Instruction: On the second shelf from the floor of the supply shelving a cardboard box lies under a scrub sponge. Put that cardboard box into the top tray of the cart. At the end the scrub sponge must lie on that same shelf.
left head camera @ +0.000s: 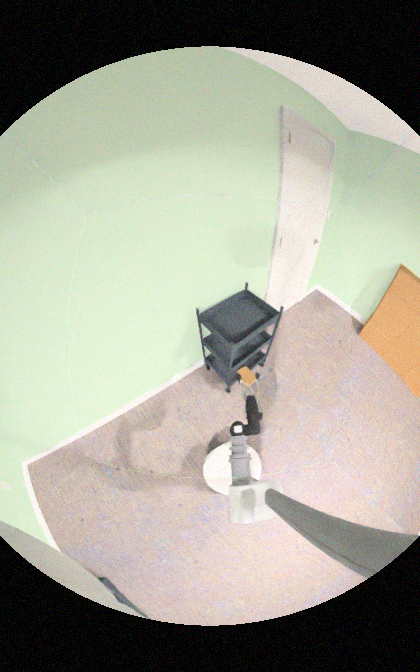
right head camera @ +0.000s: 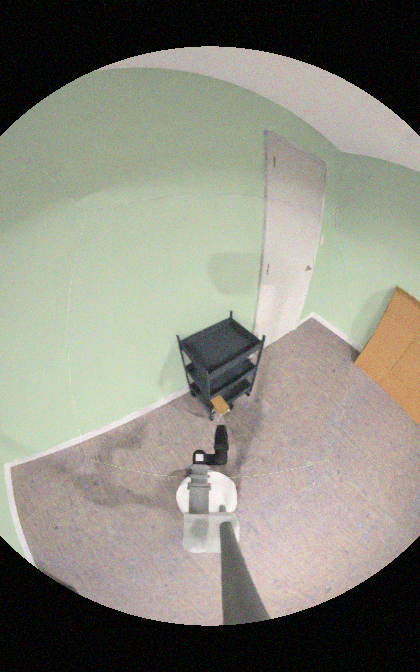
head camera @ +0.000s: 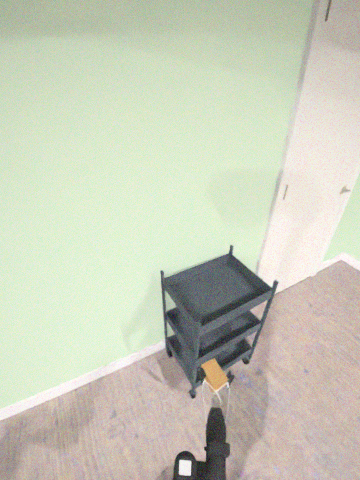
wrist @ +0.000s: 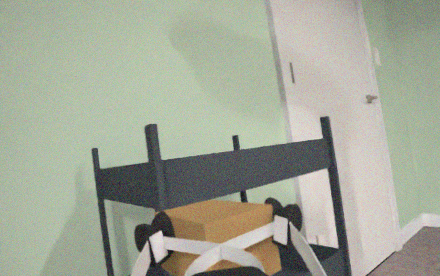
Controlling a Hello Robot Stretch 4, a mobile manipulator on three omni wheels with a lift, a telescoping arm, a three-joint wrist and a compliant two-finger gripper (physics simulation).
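Places are measured from the robot's base along level axes (x left, y ahead, z down), in metres.
Where they show: gripper, between the fingertips: [head camera: 215, 369].
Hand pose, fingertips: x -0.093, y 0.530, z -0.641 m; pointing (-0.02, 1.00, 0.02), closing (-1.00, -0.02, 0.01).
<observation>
After its pixels a point has its place.
The cardboard box [head camera: 215, 375] {x -0.090, y 0.499, z -0.657 m} [left head camera: 246, 376] [right head camera: 220, 405] [wrist: 215, 225] {x -0.090, y 0.463, z -0.655 m} is between the two black fingertips of my gripper [wrist: 218, 221] {x -0.093, y 0.530, z -0.641 m}, which is shut on it. The cart [head camera: 199, 345] {x -0.038, y 0.785, z -0.370 m} [left head camera: 231, 354] [right head camera: 208, 385] [wrist: 331, 195] {x -0.370, y 0.919, z -0.566 m} is dark grey with three trays and corner posts. Its top tray looks empty in the head view. The box is at the near side of the cart, lower than the top tray's rim in the wrist view. Whether the box touches the cart cannot be told. The supply shelving and the scrub sponge do not show in a recognizable way.
A green wall [head camera: 125, 175] {x 0.290, y 0.931, z -1.233 m} stands close behind the cart. A white door [head camera: 310, 150] {x -0.614, y 1.501, z -1.226 m} [left head camera: 302, 210] [right head camera: 292, 230] [wrist: 335, 100] {x -0.766, y 1.599, z -0.884 m} is to the right behind it. A large orange-brown panel [left head camera: 395, 330] [right head camera: 392, 355] is at the far right. My white round base [left head camera: 215, 470] [right head camera: 225, 495] stands on the floor below the arm.
</observation>
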